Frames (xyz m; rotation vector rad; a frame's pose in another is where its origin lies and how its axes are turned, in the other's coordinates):
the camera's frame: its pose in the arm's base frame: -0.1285 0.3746 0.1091 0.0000 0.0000 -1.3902
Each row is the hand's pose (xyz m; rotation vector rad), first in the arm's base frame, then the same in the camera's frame.
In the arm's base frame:
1: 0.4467 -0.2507 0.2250 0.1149 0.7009 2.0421
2: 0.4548 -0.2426 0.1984 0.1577 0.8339 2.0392
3: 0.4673 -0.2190 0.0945 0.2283 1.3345 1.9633
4: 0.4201 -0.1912 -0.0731 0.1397 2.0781 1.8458
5: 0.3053 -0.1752 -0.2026 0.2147 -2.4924 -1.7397
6: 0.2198 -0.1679 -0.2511 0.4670 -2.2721 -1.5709
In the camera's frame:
1: 0.7184 0.4535 0.1159 0.4177 -0.7086 -2.6710
2: 0.7119 0.4630 0.0893 0.4712 -0.8459 -2.5995
3: 0.6910 0.4795 -0.0146 0.7375 -1.2713 -2.2960
4: 0.6551 0.4381 -0.1822 1.1594 -1.5970 -1.6493
5: 0.6188 0.3280 -0.3117 1.4595 -1.4723 -1.0307
6: 0.5962 0.2452 -0.3602 1.5541 -1.2388 -0.7697

